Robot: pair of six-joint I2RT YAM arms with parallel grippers.
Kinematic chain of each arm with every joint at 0, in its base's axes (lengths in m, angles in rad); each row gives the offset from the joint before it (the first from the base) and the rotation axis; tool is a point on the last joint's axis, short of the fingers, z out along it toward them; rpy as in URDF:
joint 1: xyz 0 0 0.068 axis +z
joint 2: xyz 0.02 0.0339 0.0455 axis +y
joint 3: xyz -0.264 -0.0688 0 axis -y
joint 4: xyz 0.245 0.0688 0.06 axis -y
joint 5: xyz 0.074 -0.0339 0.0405 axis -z
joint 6: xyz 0.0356 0 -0.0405 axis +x
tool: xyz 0 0 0 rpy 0 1.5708 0
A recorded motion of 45 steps. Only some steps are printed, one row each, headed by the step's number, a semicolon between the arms.
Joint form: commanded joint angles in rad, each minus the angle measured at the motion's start. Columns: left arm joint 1, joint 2, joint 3, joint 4, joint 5, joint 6; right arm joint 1, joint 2, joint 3, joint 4, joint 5, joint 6.
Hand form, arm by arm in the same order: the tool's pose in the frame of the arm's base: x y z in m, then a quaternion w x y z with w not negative. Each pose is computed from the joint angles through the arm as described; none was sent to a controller.
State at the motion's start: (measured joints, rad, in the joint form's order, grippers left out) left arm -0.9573 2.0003 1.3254 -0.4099 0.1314 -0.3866; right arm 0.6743 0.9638 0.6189 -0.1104 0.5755 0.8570
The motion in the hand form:
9: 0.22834 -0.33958 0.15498 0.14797 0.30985 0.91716 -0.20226; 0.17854 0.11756 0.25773 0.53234 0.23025 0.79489 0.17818
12: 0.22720 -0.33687 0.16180 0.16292 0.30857 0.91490 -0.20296; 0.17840 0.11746 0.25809 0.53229 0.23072 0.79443 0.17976
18: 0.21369 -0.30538 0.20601 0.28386 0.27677 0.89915 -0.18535; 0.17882 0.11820 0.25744 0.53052 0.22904 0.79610 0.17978
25: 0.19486 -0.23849 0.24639 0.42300 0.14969 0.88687 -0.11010; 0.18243 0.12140 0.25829 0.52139 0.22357 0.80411 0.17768
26: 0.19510 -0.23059 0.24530 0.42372 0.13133 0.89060 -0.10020; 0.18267 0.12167 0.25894 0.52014 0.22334 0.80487 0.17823
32: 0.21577 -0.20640 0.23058 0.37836 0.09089 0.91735 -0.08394; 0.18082 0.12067 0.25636 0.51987 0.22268 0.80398 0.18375
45: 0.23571 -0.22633 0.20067 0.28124 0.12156 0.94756 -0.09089; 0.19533 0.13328 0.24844 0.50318 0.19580 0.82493 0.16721
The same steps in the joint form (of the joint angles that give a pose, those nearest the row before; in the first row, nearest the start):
9: -0.0091 -0.0091 0.0049 -0.0123 0.0118 0.0361; -0.0004 -0.0020 -0.0021 -0.0030 0.0064 0.0128
12: -0.0091 -0.0360 -0.0100 0.0006 -0.0051 0.0377; -0.0005 -0.0035 -0.0019 -0.0028 0.0047 0.0143
18: -0.0083 -0.2587 -0.1600 0.1050 -0.1878 0.0385; 0.0005 0.0011 -0.0011 -0.0030 0.0014 0.0141
25: 0.0273 -0.5721 -0.3651 0.1452 -0.5240 -0.0322; -0.0007 0.0271 0.0218 -0.0220 -0.0151 0.0143
26: 0.0414 -0.5912 -0.3824 0.1312 -0.5442 -0.0534; -0.0008 0.0287 0.0259 -0.0267 -0.0178 0.0156
32: 0.1543 -0.5725 -0.3959 0.0720 -0.4716 -0.0869; -0.0001 0.0179 0.0088 -0.0134 -0.0251 0.0174
45: 0.1713 -0.3906 -0.2997 -0.0049 -0.3240 -0.0874; -0.0006 0.1232 0.0451 0.0046 -0.0552 -0.0204

